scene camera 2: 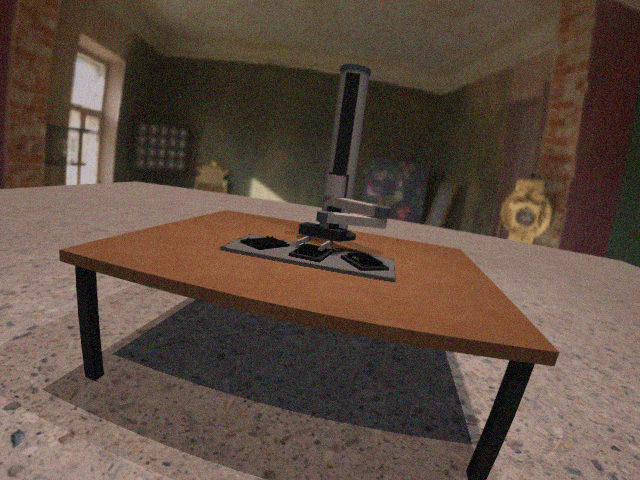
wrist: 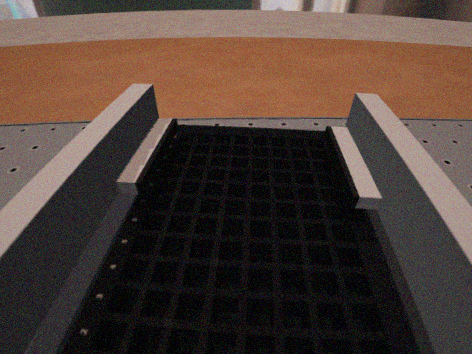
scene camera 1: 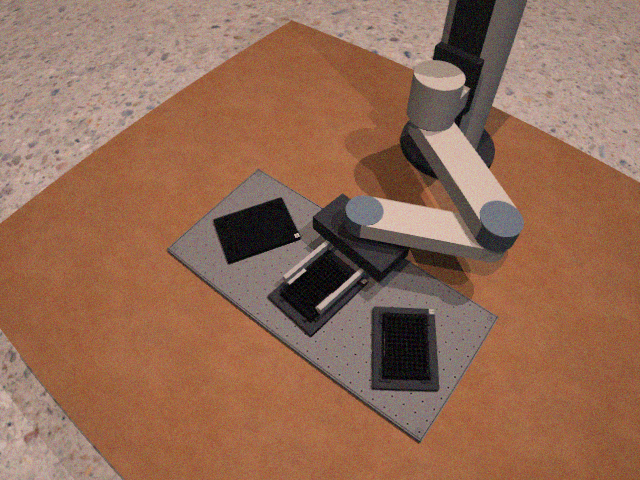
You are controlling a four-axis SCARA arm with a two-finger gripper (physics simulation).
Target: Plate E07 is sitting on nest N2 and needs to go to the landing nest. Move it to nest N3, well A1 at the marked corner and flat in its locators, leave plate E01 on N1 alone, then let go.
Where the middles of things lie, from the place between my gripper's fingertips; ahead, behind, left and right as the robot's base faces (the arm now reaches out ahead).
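My gripper: 4 cm past the dark nest (scene camera 1: 309, 328), 3 cm above it.
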